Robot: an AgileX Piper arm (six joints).
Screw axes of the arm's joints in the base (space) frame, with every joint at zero. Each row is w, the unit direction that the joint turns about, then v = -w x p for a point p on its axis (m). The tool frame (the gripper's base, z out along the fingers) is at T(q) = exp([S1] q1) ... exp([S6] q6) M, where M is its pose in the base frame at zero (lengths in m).
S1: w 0 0 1 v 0 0 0
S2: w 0 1 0 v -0.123 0 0
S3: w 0 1 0 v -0.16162 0 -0.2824
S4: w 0.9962 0 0.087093 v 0 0.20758 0
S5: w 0 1 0 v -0.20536 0 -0.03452
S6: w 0.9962 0 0.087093 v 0 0.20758 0
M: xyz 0.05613 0 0.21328 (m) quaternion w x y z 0.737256 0 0.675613 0
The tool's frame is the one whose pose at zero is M.
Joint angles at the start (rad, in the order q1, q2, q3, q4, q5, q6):
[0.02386, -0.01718, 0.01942, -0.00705, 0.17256, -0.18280]
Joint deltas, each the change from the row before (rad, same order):
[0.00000, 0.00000, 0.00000, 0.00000, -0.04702, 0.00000]
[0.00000, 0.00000, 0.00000, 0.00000, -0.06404, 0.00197]
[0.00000, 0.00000, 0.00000, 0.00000, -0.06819, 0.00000]
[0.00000, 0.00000, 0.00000, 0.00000, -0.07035, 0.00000]
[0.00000, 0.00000, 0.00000, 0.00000, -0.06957, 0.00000]
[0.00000, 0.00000, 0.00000, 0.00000, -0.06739, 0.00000]
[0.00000, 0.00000, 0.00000, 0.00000, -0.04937, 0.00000]
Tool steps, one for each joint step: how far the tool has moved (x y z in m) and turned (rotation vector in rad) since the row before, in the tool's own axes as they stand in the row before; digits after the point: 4 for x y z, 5 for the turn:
[-0.0042, -0.0008, -0.0001, 0.00855, -0.04624, 0.00000]
[-0.0057, -0.0011, -0.0002, 0.01158, -0.06298, 0.00197]
[-0.0061, -0.0011, -0.0002, 0.01226, -0.06708, 0.00000]
[-0.0063, -0.0012, -0.0002, 0.01265, -0.06920, 0.00000]
[-0.0062, -0.0011, -0.0002, 0.01251, -0.06844, 0.00000]
[-0.0060, -0.0011, -0.0002, 0.01212, -0.06629, 0.00000]
[-0.0044, -0.0008, -0.0001, 0.00888, -0.04857, 0.00000]

